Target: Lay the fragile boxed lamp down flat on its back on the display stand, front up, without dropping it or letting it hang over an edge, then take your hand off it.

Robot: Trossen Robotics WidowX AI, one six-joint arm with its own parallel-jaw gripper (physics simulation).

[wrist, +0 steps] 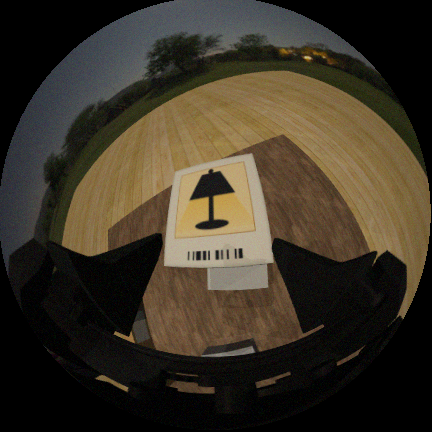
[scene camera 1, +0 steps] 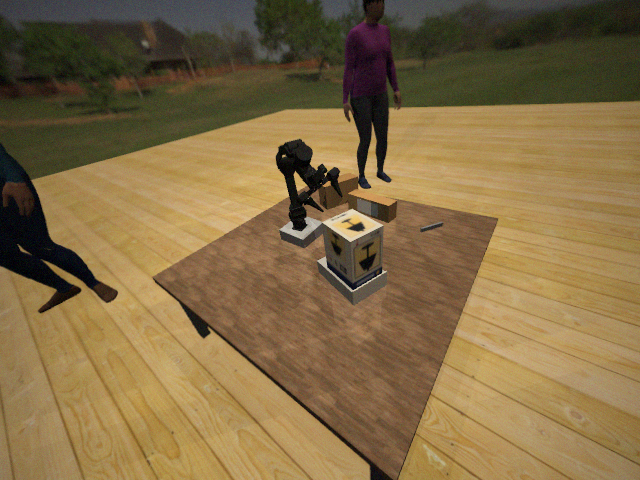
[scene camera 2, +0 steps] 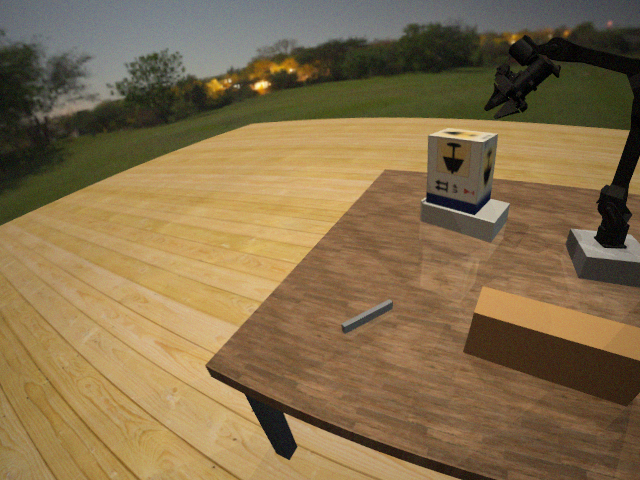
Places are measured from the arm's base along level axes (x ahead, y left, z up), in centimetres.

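Pixels of known places: gripper, fingertip midpoint: (wrist: 218, 242) (scene camera 1: 332, 204) (scene camera 2: 489, 114); arm's base, link origin: (scene camera 1: 299, 226) (scene camera 2: 609, 242).
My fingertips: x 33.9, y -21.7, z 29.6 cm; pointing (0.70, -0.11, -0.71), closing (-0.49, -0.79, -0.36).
For each thing: its top centre in the pictures, then the offset to it from my fingertips.
- boxed lamp, top centre: (wrist: 210, 203) (scene camera 2: 463, 134) (scene camera 1: 351, 223) dx +7.4, dy -0.9, dz -6.5 cm
- cardboard box, top centre: (scene camera 2: 562, 321) (wrist: 125, 327) (scene camera 1: 371, 196) dx -5.6, dy +58.7, dz -25.2 cm
- grey bar, top centre: (scene camera 2: 368, 312) (scene camera 1: 431, 225) dx +30.2, dy +51.6, dz -34.0 cm
The boxed lamp (scene camera 1: 354, 248) (scene camera 2: 457, 170) (wrist: 217, 210) is a white carton with yellow lamp pictures and a dark blue band at its foot. It stands on end on the display stand (scene camera 1: 369, 290) (scene camera 2: 454, 223) (wrist: 237, 278), a low pale grey block. The lamp pictures on its sides look upside down in the scene views; its top face shows a lamp and a barcode in the wrist view. My gripper (scene camera 1: 331, 203) (scene camera 2: 491, 113) (wrist: 218, 242) is open and empty. It hangs above the box's height, apart from it, on the arm's side. The box hides part of the stand.
A cardboard box (scene camera 1: 379, 207) (scene camera 2: 553, 341) and another cardboard box (scene camera 1: 338, 192) lie behind the stand in scene camera 1. A grey bar (scene camera 1: 431, 226) (scene camera 2: 367, 316) lies near the table's edge. The arm's base block (scene camera 1: 299, 236) (scene camera 2: 604, 264) stands beside the stand. Two people (scene camera 1: 369, 62) (scene camera 1: 23, 227) stand off the table.
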